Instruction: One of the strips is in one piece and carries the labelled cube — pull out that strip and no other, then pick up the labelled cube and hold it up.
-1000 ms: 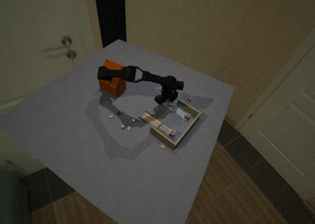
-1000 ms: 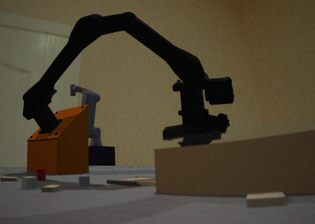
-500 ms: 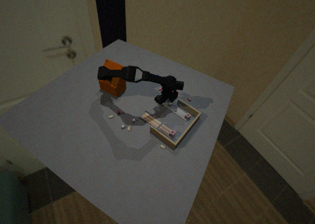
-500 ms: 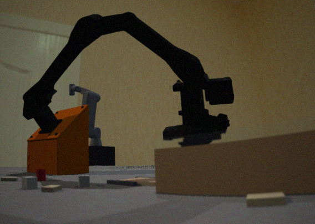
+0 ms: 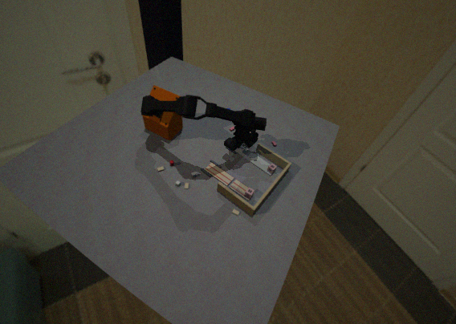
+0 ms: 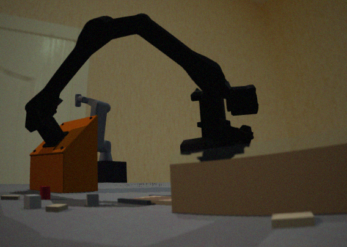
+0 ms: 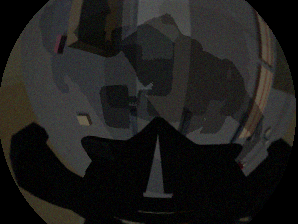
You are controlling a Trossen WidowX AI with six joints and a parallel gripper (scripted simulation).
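The grey strip is 100 mm ahead of my gripper tip and 20 mm to the right of it. Round my gripper tip: blue piece: 220 mm to the left, 190 mm behind; then tan block: 320 mm to the right, 160 mm ahead.
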